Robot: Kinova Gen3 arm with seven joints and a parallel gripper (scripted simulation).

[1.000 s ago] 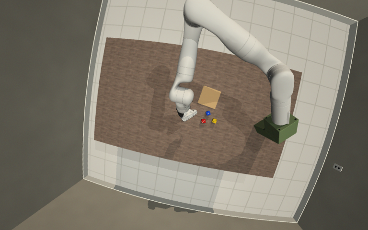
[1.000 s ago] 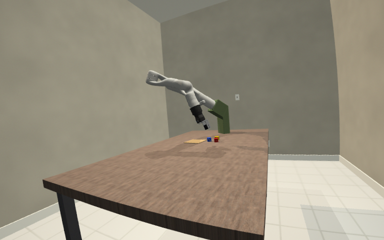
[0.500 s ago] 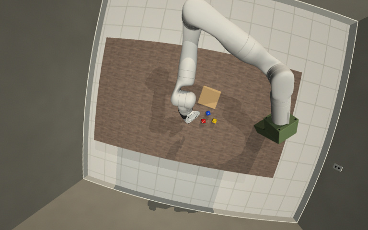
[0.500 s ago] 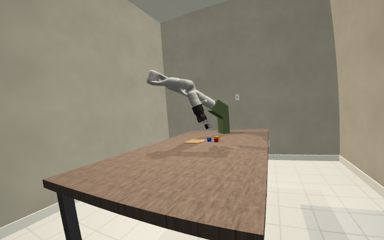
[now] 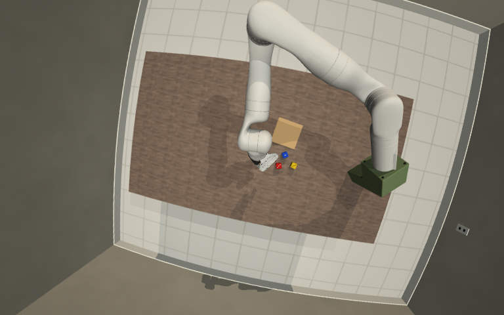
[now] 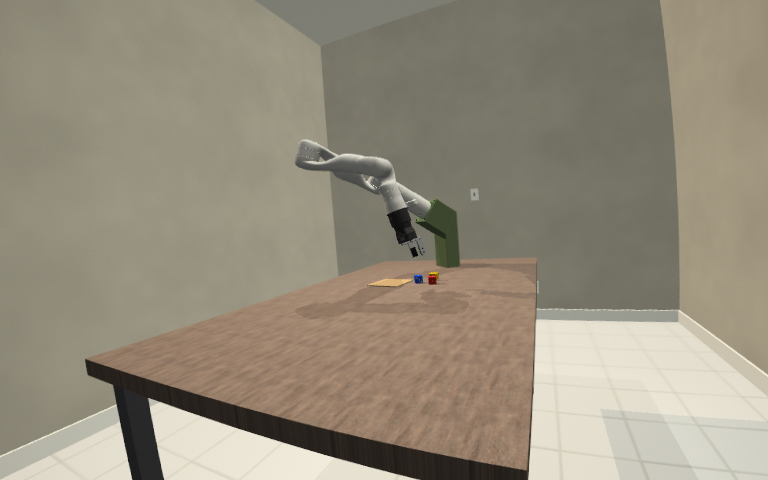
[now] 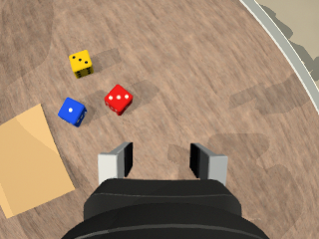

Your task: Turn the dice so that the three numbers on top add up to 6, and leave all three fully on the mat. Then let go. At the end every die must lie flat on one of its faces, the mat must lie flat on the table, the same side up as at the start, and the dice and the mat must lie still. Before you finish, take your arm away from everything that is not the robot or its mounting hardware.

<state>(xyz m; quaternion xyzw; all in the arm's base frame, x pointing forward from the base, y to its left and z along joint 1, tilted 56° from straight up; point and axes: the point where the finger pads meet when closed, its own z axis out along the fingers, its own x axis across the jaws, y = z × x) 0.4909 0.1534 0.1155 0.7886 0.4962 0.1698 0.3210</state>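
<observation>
My gripper is now 120 mm past the blue die, 120 mm above it and 30 mm to the left of it. Round my hand: yellow die 170 mm behind, 120 mm below, 30 mm to the left; then tan mat 140 mm to the right, 140 mm below, 130 mm behind; then red die 120 mm below, 80 mm behind, 40 mm to the left.
</observation>
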